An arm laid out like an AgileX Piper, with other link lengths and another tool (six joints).
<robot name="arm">
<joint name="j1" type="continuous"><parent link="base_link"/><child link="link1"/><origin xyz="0 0 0.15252"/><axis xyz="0 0 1"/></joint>
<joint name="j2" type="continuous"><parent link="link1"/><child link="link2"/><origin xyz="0 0 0"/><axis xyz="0 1 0"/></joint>
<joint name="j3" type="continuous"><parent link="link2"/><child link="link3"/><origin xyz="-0.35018 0 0.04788"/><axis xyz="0 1 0"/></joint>
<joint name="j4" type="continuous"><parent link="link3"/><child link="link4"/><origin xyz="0.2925 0 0.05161"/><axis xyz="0.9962 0 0.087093"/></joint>
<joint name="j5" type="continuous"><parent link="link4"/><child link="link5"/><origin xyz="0 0 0"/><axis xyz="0 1 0"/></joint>
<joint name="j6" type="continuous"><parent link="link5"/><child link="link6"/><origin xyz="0.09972 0 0.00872"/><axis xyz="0.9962 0 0.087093"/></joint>
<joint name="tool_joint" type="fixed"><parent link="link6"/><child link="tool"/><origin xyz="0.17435 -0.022 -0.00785" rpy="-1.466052 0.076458 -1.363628"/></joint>
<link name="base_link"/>
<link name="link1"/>
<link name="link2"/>
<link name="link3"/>
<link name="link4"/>
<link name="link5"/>
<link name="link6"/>
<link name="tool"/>
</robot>
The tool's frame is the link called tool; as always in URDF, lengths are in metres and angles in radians. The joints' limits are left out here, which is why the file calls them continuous.
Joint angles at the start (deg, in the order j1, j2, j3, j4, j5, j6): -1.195, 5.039, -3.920, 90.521, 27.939, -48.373
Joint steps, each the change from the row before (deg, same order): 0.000, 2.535, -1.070, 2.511, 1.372, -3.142; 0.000, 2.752, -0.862, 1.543, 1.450, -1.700; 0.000, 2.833, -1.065, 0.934, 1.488, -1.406; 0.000, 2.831, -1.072, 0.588, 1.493, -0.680; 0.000, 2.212, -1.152, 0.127, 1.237, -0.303; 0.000, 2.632, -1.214, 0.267, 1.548, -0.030; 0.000, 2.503, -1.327, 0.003, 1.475, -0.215; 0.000, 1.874, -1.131, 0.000, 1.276, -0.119; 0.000, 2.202, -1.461, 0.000, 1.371, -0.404; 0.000, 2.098, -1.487, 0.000, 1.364, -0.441; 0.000, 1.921, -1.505, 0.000, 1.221, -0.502; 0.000, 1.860, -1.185, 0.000, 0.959, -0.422; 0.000, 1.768, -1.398, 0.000, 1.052, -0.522; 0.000, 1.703, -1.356, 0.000, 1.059, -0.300; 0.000, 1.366, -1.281, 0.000, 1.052, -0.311; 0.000, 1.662, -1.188, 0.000, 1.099, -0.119
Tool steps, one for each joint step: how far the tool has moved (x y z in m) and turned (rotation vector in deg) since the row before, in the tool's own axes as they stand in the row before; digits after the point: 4 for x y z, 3 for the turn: -0.0066, -0.0021, 0.0062, -1.031, -0.870, -0.033; -0.0033, 0.0011, 0.0059, -1.388, -0.378, 0.871; -0.0032, 0.0006, 0.0062, -1.549, -0.324, 0.629; -0.0027, 0.0011, 0.0062, -1.541, -0.253, 1.092; -0.0036, -0.0005, 0.0054, -1.229, -0.346, 0.652; -0.0036, 0.0003, 0.0065, -1.418, -0.434, 1.316; -0.0036, -0.0006, 0.0064, -1.443, -0.438, 0.796; -0.0040, -0.0009, 0.0052, -1.113, -0.551, 0.573; -0.0046, -0.0025, 0.0063, -1.214, -0.638, 0.315; -0.0048, -0.0030, 0.0063, -1.153, -0.721, 0.192; -0.0048, -0.0039, 0.0060, -0.993, -0.730, -0.026; -0.0019, -0.0028, 0.0053, -0.899, -0.398, 0.224; -0.0036, -0.0041, 0.0056, -0.858, -0.642, -0.096; -0.0034, -0.0039, 0.0055, -0.801, -0.668, 0.108; -0.0043, -0.0038, 0.0049, -0.707, -0.800, -0.112; -0.0023, -0.0029, 0.0052, -0.814, -0.651, 0.399
